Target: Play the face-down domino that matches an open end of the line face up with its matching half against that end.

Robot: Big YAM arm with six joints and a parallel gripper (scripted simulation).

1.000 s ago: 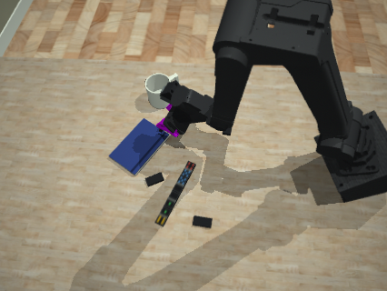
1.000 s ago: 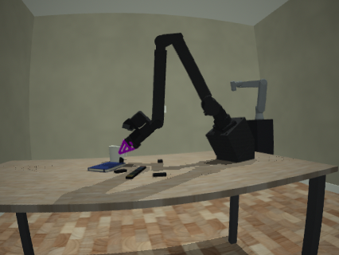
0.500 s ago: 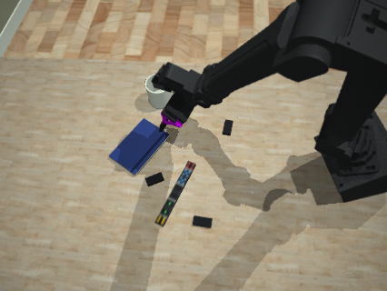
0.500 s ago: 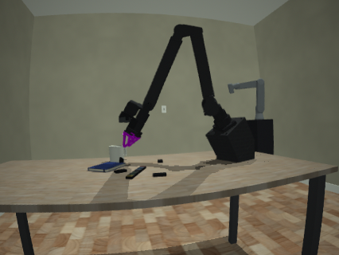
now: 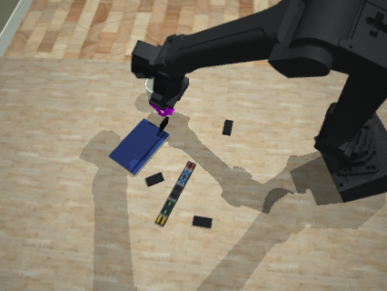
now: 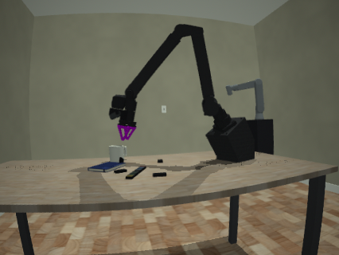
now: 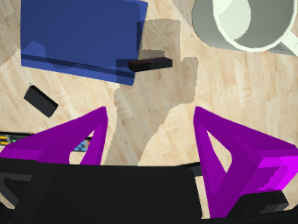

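Right now the black domino is 120 mm below my hand, 30 mm ahead of it and 10 mm to the right of it. Also, from my hand: white mug: 120 mm to the right, 100 mm below, 60 mm ahead; blue book: 130 mm below, 90 mm ahead, 80 mm to the left.
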